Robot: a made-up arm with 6 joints.
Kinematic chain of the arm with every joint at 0, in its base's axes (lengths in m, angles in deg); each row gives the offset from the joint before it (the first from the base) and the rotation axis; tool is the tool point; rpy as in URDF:
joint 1: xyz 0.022 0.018 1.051 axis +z
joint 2: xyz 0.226 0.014 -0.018 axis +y
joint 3: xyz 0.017 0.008 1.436 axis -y
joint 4: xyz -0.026 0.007 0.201 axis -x
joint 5: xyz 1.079 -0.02 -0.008 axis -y
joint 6: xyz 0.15 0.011 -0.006 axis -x
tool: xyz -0.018 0.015 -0.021 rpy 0 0 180
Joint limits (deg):
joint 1: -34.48..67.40
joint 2: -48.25..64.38
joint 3: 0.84..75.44
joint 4: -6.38..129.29
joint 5: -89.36..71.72
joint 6: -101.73..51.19
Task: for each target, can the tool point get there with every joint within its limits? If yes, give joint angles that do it. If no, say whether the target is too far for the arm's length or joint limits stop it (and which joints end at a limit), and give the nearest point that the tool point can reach.
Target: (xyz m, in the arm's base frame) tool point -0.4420 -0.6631 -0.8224
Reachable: no: joint limits stop it (at a limit: joint 1, joint 2, joint 3, joint 6) | nearest point 1.7168 -1.1635 0.7047 | short by 2.691 m
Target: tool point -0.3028 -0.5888 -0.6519
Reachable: no: joint limits stop it (at a limit: joint 1, joint 2, joint 3, joint 6) | nearest point 1.7161 -1.1575 0.7078 | short by 2.500 m
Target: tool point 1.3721 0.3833 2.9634
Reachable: yes | joints 11.61 2.98 17.69 67.06 32.19 -48.59
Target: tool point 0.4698 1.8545 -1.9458
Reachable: no: too far | nearest point 0.8191 2.0197 0.6471 | short by 2.622 m
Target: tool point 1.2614 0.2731 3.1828
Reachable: yes | joints 10.39 2.33 26.50 5.94 42.08 32.24
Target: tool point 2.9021 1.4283 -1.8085
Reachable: no: too far | nearest point 2.0157 0.9943 0.6554 | short by 2.654 m
